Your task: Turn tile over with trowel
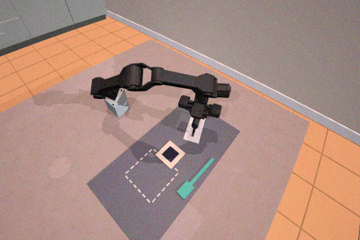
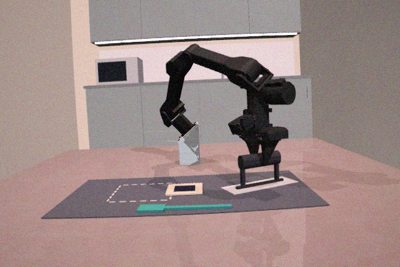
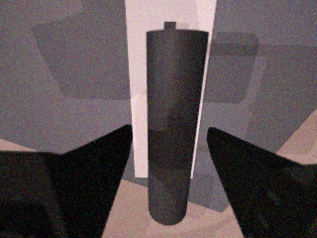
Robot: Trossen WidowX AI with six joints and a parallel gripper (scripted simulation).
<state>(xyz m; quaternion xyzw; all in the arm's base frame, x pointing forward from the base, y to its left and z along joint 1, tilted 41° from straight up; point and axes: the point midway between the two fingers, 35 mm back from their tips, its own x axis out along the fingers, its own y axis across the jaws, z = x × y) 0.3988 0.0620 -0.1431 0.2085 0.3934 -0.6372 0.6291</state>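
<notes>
Now: gripper tip 2 cm past the beige tile, 21 cm to the left of it and 6 cm above it. The rest, counted from my gripper tip: teal flat tool 12 cm ahead, 25 cm to the right, 6 cm below; grey mat 1 cm behind, 20 cm to the right, 8 cm below.
</notes>
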